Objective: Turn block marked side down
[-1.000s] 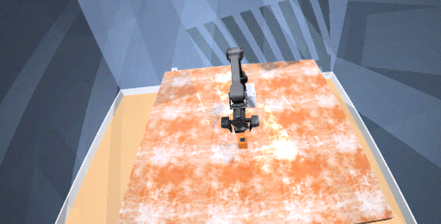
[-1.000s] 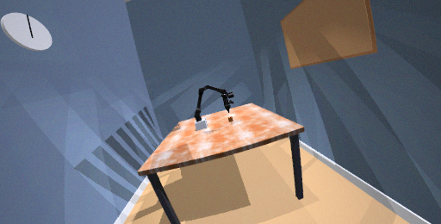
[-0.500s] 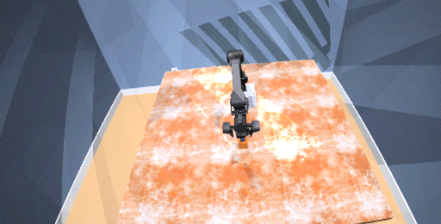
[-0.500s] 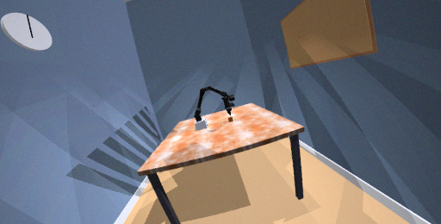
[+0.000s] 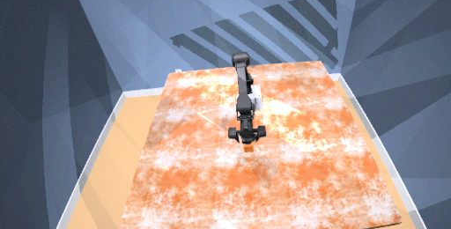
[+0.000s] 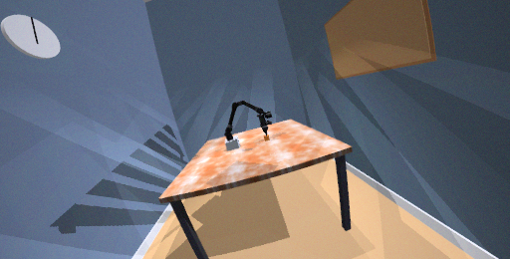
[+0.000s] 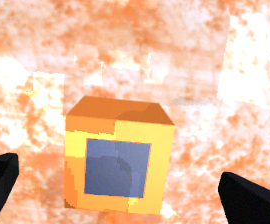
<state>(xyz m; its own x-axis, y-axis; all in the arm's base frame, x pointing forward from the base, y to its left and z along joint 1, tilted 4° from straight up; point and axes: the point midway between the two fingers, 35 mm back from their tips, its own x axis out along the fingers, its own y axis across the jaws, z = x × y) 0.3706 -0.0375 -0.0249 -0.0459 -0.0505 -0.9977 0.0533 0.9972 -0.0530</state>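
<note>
Now: the orange block 2 cm below my gripper tip.
</note>
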